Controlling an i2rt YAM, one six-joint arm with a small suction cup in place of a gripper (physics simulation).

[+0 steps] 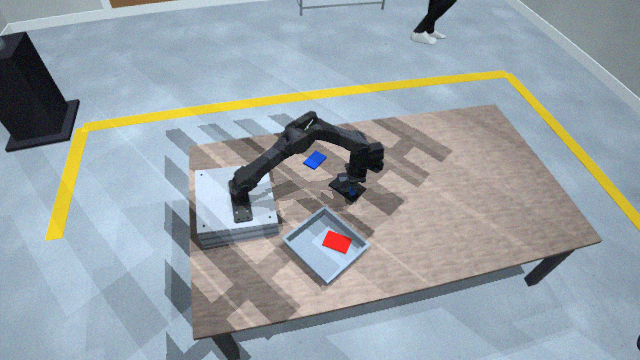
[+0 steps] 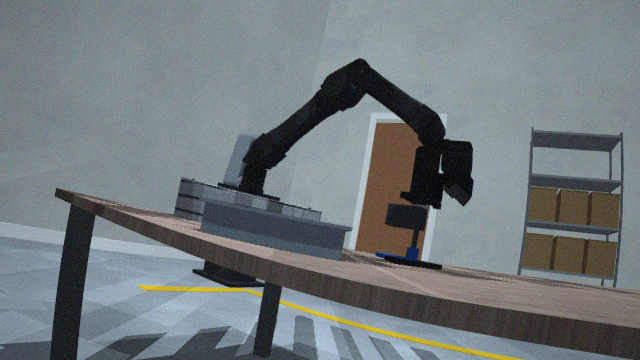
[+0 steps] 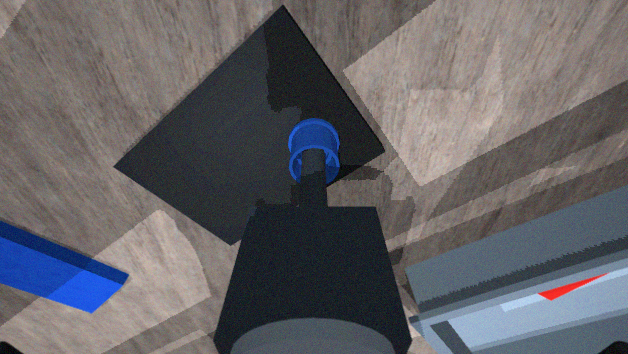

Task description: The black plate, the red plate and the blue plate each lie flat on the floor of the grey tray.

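Observation:
The black plate lies flat on the wooden table, just beyond the grey tray. My suction cup stands straight down on the black plate, near one of its corners, pressed against its top. The red plate lies flat on the tray floor. The blue plate lies on the table farther back, under the arm's span.
The arm's grey base block stands left of the tray. A shelf rack with boxes and a brown door are behind the table. A black pedestal and a person's legs are off the table.

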